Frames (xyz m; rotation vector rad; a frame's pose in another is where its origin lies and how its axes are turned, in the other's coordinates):
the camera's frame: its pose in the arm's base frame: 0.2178 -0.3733 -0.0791 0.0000 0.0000 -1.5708
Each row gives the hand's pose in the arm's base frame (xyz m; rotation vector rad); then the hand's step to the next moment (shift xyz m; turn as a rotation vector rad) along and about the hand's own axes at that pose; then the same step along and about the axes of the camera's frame.
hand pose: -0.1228 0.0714 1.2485 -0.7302 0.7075 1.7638
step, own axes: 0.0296 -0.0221 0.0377 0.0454 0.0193 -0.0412
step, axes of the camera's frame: -0.0521 0.0081 -0.0010 0.0095 -0.0246 -0.0586
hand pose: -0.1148 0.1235 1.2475 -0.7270 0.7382 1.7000
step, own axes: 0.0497 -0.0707 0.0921 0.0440 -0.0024 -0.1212
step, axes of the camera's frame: -0.1162 0.0484 0.0104 0.0680 0.0048 -0.1095
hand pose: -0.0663 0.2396 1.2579 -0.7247 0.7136 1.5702
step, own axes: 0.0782 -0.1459 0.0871 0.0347 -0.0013 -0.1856
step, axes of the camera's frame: -0.1317 0.1321 -0.0142 0.1243 0.0083 -0.1419
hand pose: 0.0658 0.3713 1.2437 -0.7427 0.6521 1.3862
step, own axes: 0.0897 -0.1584 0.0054 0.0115 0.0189 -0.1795
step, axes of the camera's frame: -0.0542 0.1652 -0.0541 0.1332 -0.0139 -0.1216
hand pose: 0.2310 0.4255 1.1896 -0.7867 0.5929 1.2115
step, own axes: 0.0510 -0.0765 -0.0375 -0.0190 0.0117 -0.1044
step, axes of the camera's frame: 0.0116 0.0874 -0.0456 0.0924 -0.0155 -0.0511
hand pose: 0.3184 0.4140 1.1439 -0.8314 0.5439 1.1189
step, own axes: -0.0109 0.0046 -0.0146 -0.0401 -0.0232 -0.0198
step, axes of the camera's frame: 0.0169 -0.0079 -0.0019 0.0429 0.0076 0.0253
